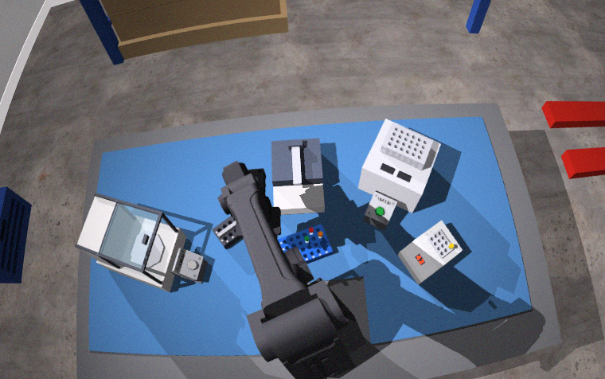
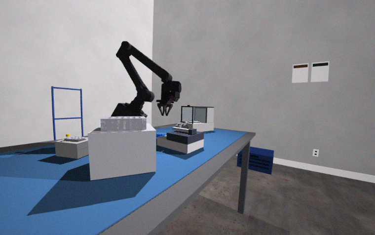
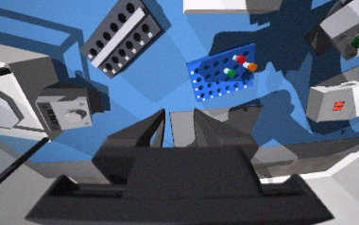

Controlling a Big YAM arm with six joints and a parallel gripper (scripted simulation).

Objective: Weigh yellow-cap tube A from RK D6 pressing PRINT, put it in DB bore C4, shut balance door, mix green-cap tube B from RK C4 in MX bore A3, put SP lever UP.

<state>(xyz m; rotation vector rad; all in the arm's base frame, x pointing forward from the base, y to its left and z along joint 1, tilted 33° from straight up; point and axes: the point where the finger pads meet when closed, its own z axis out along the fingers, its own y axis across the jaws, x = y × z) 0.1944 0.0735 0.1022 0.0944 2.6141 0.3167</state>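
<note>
My hand is 10 mm short of the blue rack, 100 mm to the left of it and 140 mm above it. Round my hand: magnet block 70 mm ahead, 100 mm to the left, 130 mm below; then spectrophotometer lever 220 mm ahead, 80 mm to the right, 60 mm below; then green start key 80 mm ahead, 300 mm to the right, 80 mm below.
</note>
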